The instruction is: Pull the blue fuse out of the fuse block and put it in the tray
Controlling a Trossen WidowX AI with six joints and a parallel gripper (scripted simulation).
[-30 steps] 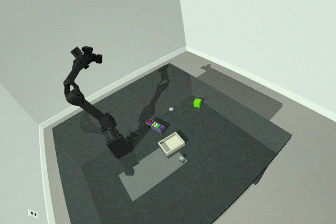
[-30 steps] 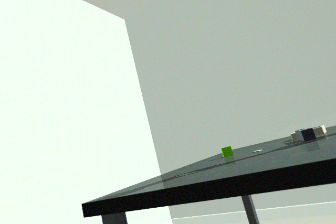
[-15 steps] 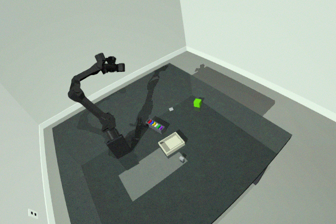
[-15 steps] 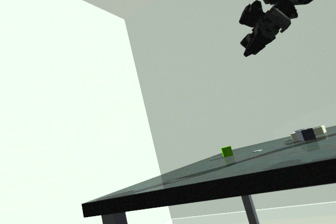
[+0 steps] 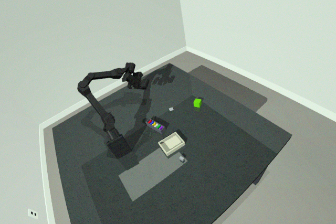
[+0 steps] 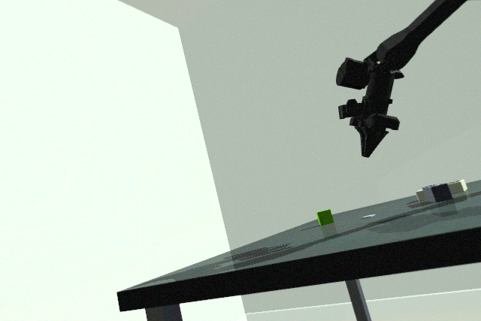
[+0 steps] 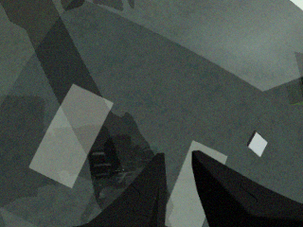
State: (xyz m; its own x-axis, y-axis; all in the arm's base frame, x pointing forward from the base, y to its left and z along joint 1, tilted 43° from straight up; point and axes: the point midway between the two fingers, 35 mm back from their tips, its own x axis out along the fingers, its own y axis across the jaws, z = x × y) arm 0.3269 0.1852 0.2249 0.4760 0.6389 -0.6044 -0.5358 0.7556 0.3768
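Now: gripper tip 90 mm past the blue fuse, 230 mm to the left of it and 130 mm above it. From my gripper tip the other things lie so: white fuse (70 mm behind, 270 mm to the right, 130 mm below); red fuse (90 mm behind, 210 mm to the right, 130 mm below); yellow fuse (80 mm behind, 250 mm to the right, 130 mm below).
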